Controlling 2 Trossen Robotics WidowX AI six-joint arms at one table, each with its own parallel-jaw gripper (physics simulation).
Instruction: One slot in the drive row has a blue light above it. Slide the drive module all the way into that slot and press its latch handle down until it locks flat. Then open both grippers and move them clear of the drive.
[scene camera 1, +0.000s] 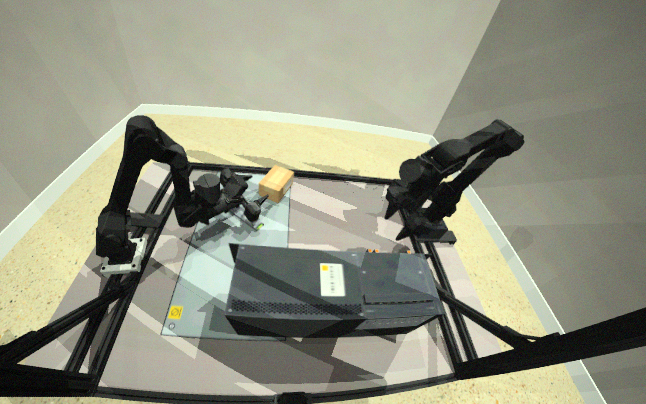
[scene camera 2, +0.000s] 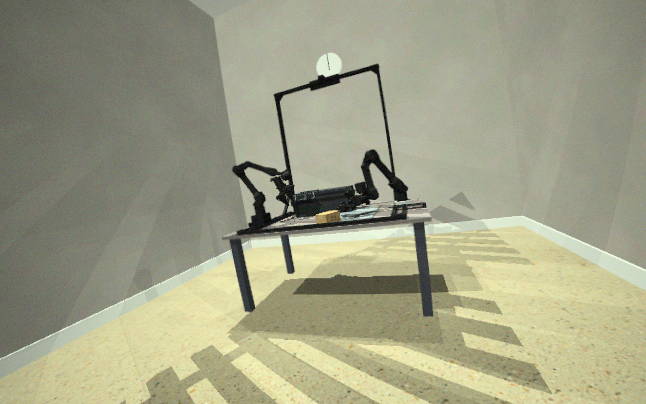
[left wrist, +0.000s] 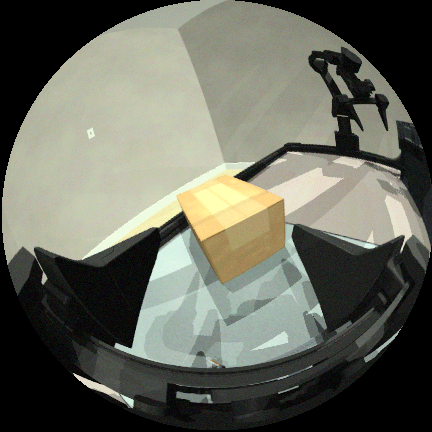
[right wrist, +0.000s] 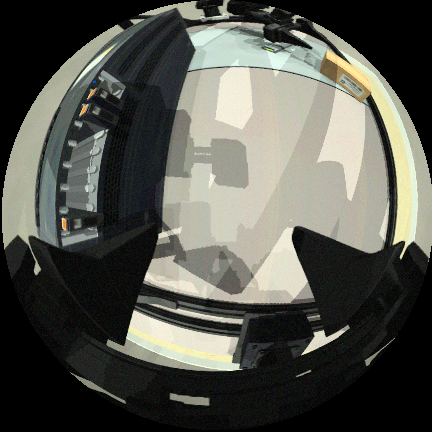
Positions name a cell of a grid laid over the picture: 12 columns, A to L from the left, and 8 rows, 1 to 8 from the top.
Labels:
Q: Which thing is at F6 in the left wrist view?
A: A pale glass mat.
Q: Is the right gripper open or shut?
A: Open.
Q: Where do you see the right gripper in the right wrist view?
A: G5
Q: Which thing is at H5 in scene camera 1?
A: The right gripper.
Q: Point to the left gripper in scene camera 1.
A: At E4

